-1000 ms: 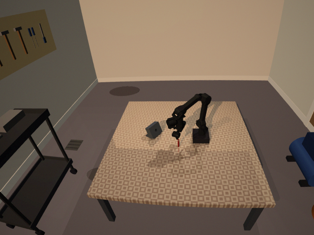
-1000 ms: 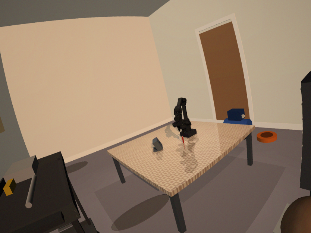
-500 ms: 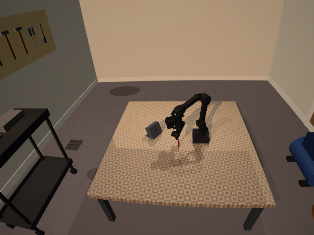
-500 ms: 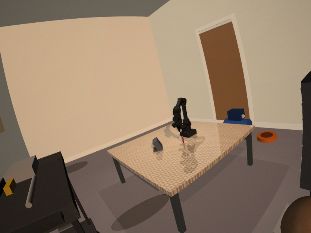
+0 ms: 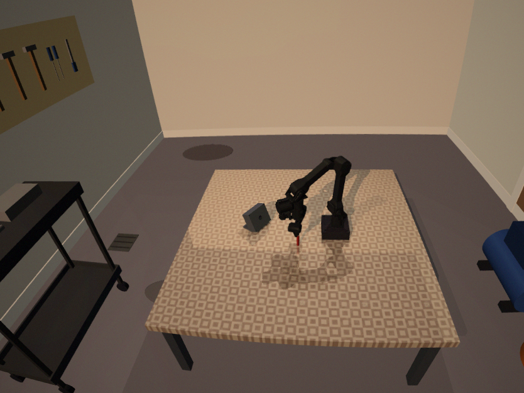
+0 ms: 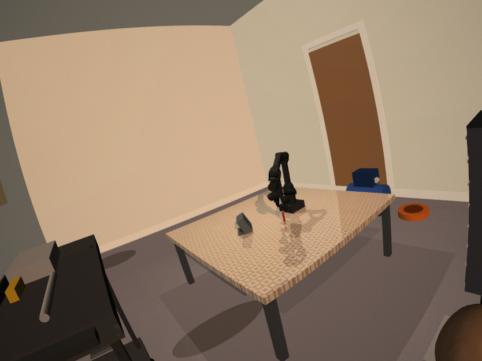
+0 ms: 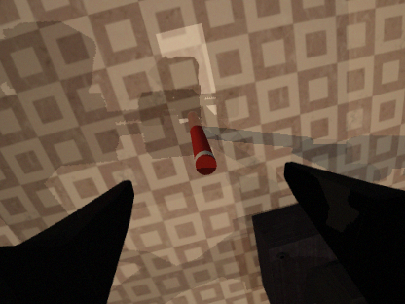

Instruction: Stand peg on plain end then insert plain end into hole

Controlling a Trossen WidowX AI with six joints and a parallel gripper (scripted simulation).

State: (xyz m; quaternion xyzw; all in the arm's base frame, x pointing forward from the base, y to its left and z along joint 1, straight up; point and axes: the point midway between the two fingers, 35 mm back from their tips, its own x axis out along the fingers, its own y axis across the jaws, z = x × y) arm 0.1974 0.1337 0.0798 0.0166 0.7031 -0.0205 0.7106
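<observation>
Now: the red peg 4 cm below my gripper tip. The rest, counted from my gripper tip: grey sloped panel (25 cm ahead, 13 cm to the right, 4 cm below).
</observation>
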